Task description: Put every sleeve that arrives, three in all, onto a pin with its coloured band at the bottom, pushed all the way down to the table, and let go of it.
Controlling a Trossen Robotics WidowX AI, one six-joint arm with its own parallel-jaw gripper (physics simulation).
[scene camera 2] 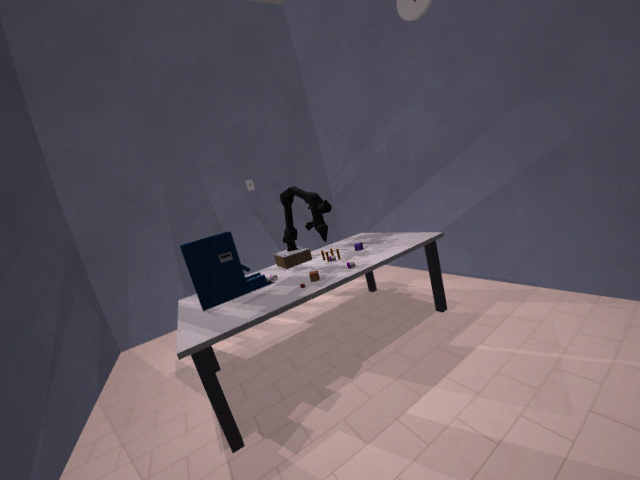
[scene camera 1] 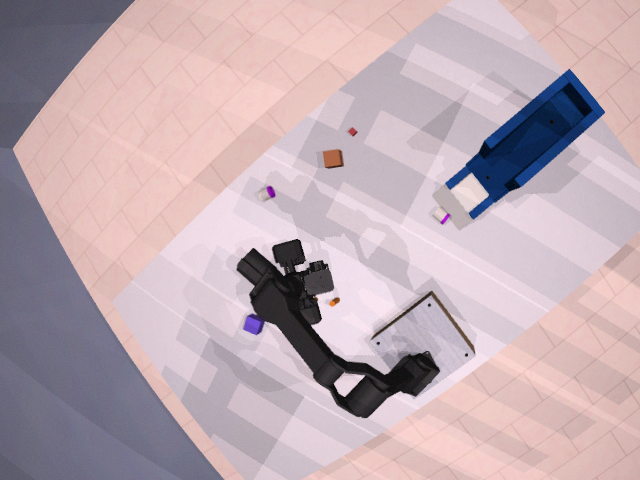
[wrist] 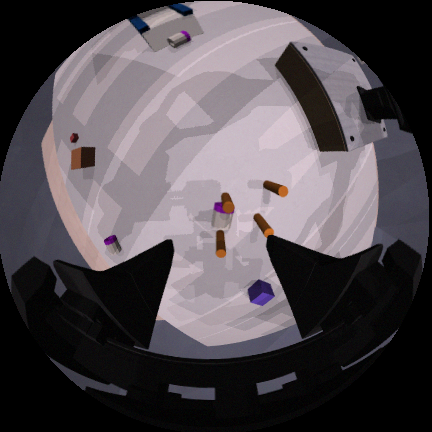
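My gripper [scene camera 2: 324, 237] [wrist: 220, 243] is open and empty, pointing down above several orange-brown pins that stand upright: one pin [scene camera 1: 334, 301] [wrist: 275, 188], another pin [wrist: 263, 225], a near pin [wrist: 220, 244] and a pin [wrist: 228, 204] partly in front of a sleeve. That sleeve [scene camera 2: 332, 258] [wrist: 222, 219], whitish with a purple band, lies on its side among the pins; the arm hides it in scene camera 1. A second sleeve [scene camera 1: 266, 193] [scene camera 2: 351, 264] [wrist: 113, 245] lies on its side away from the pins. A third sleeve [scene camera 1: 440, 214] [scene camera 2: 272, 277] [wrist: 178, 39] lies at the chute mouth.
A blue chute [scene camera 1: 542, 129] [scene camera 2: 212, 271] stands at one table end. The arm's base box [scene camera 1: 439, 330] [scene camera 2: 293, 258] [wrist: 315, 105] stands near the pins. Also there: an orange block [scene camera 1: 332, 158] [scene camera 2: 314, 275] [wrist: 82, 158], a small red cube [scene camera 1: 352, 131] [wrist: 74, 137], a purple cube [scene camera 1: 253, 324] [scene camera 2: 358, 246] [wrist: 261, 293].
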